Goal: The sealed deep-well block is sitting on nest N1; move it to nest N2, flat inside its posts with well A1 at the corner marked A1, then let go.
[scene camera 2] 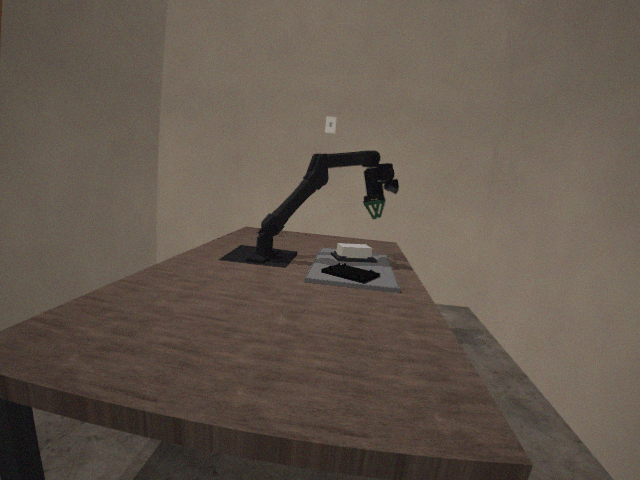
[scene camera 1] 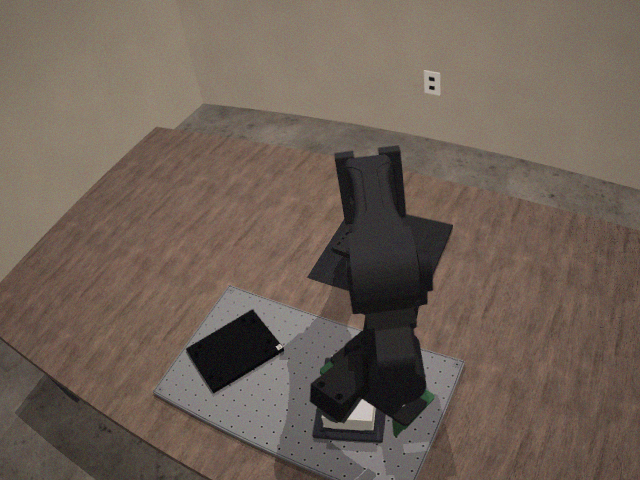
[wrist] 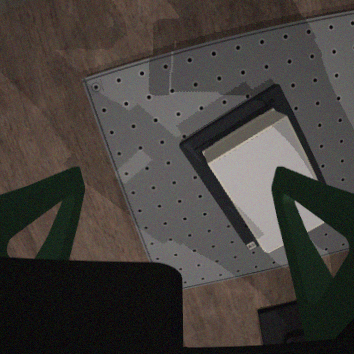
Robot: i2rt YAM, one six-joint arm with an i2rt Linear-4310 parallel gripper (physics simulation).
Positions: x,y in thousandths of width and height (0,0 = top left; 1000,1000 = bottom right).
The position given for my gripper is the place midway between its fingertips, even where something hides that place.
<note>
My gripper (scene camera 1: 579,866) is open, with nothing in its grasp. Also in view: a white block (scene camera 1: 566,872). Also in view: a black nest (scene camera 1: 348,745) and a grey perforated plate (scene camera 1: 423,847).
The white block shows as well in the wrist view (wrist: 691,456). My gripper is seen too in the wrist view (wrist: 501,499). The grey perforated plate also shows in scene camera 2 (scene camera 2: 507,541) and in the wrist view (wrist: 411,315).
</note>
